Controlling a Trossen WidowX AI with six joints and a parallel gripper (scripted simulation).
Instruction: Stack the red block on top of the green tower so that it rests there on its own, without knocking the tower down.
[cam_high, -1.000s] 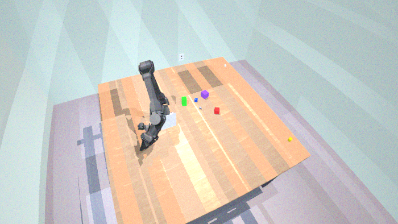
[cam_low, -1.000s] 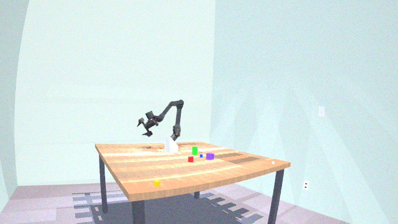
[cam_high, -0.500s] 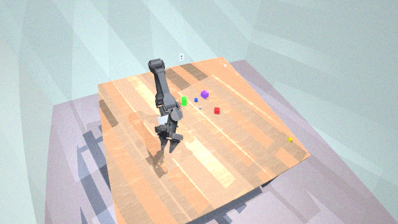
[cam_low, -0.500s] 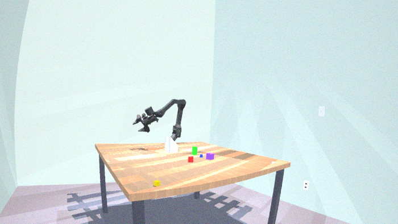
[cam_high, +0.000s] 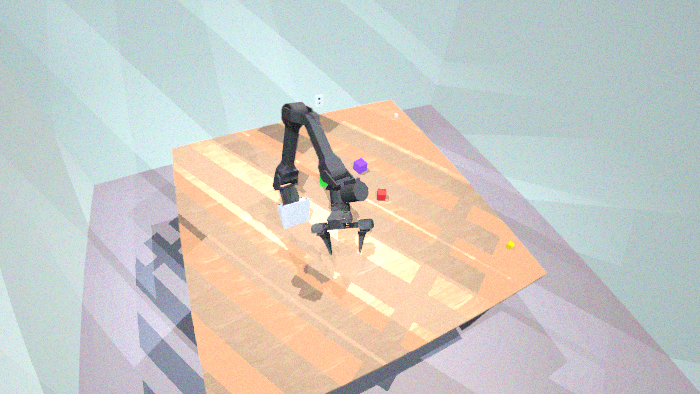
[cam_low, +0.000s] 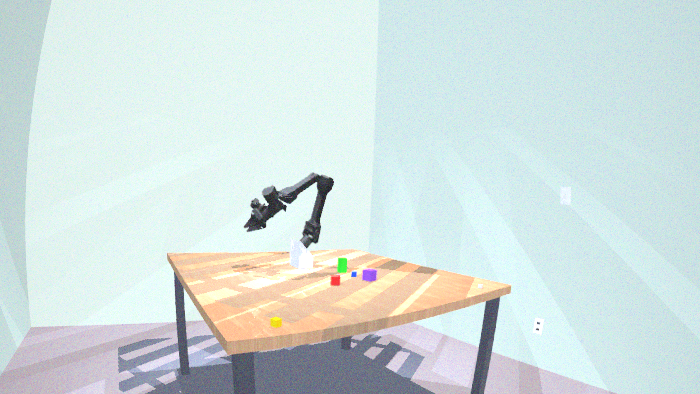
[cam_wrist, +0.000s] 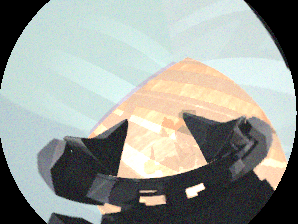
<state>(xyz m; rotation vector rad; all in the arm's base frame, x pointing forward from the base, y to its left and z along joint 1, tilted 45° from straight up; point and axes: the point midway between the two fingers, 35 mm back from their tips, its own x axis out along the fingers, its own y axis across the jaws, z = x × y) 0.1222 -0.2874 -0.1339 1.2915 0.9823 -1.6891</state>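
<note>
My gripper tip is 33 cm to the right of the red block, 29 cm short of it and 18 cm above it. Also, from my gripper tip: yellow block: 72 cm ahead, 19 cm below, 8 cm to the right; purple cube: 52 cm to the left, 26 cm ahead, 18 cm below; blue cube: 49 cm to the left, 19 cm below, 17 cm ahead.
</note>
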